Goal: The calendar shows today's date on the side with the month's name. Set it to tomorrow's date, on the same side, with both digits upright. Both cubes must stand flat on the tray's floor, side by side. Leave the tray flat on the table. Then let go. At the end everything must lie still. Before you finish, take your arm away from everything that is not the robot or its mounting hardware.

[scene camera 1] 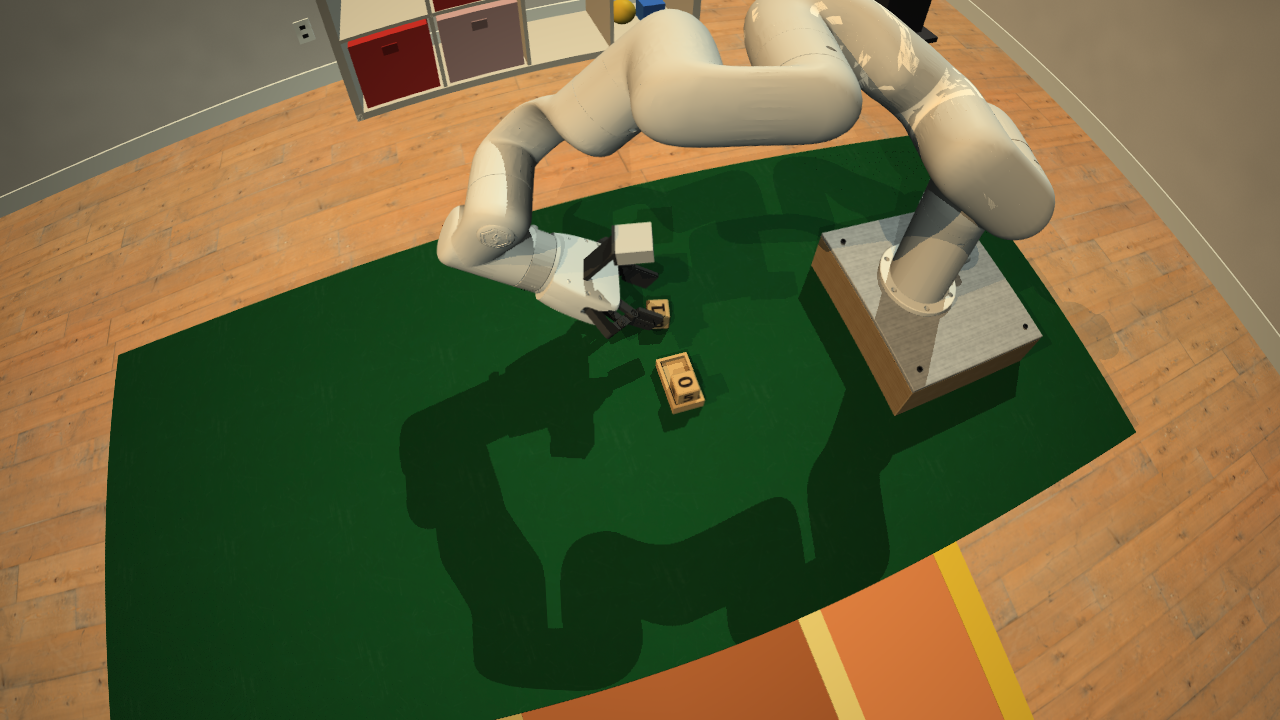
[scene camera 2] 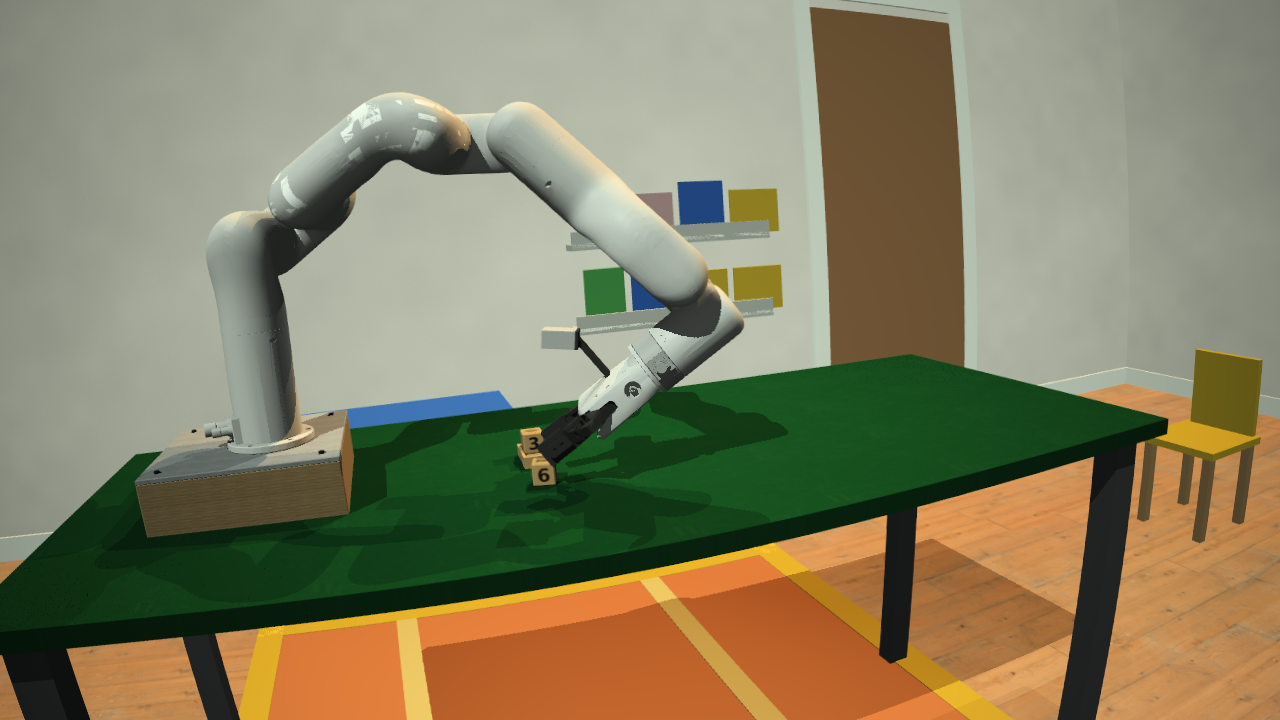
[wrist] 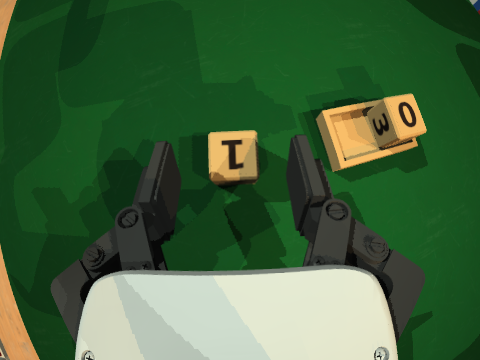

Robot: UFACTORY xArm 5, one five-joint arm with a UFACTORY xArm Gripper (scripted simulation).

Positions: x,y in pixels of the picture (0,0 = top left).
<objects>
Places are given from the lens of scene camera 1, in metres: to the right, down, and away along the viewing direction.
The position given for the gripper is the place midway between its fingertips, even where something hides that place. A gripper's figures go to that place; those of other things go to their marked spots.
gripper (scene camera 1: 654,301): 0.02, -0.08, 0.89
wooden tray (scene camera 1: 678,363): 0.05, 0.01, 0.88
</objects>
